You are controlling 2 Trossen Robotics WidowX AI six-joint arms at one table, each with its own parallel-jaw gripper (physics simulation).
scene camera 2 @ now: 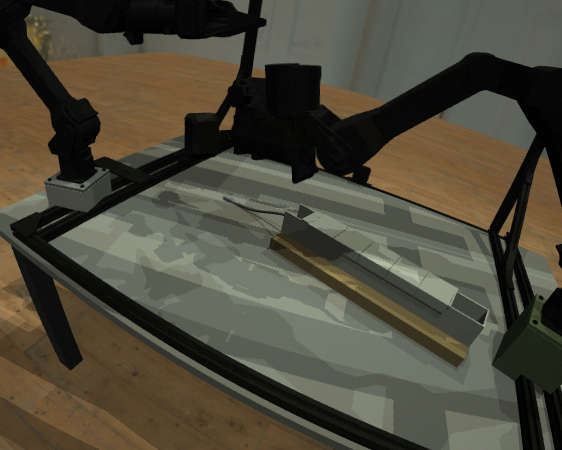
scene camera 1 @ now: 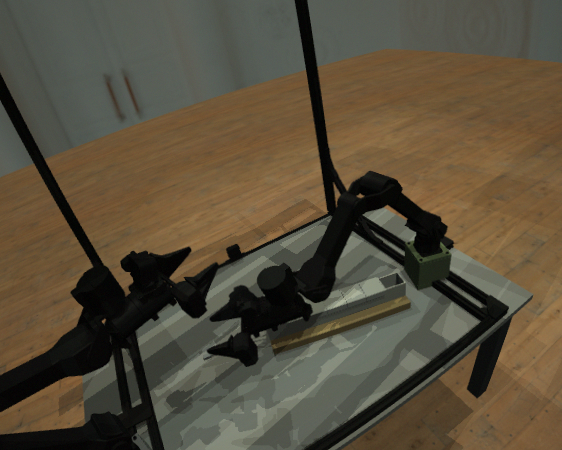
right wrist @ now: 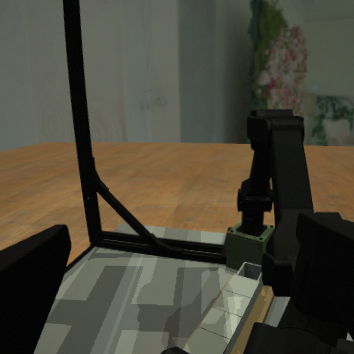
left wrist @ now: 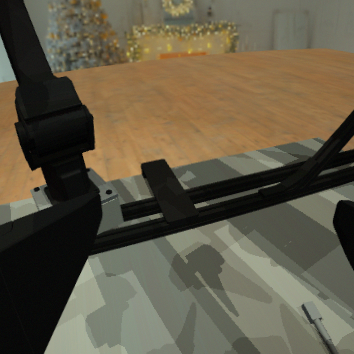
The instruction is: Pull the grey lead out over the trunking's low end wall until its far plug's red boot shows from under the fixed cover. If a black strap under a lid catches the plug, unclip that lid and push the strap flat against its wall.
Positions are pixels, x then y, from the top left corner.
Scene:
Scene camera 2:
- left gripper: 212,126
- right gripper: 261,21
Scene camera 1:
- left gripper: 209,335
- right gripper: 203,255
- wooden strip: 286,338
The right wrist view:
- right gripper: 184,230
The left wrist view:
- left gripper: 218,208

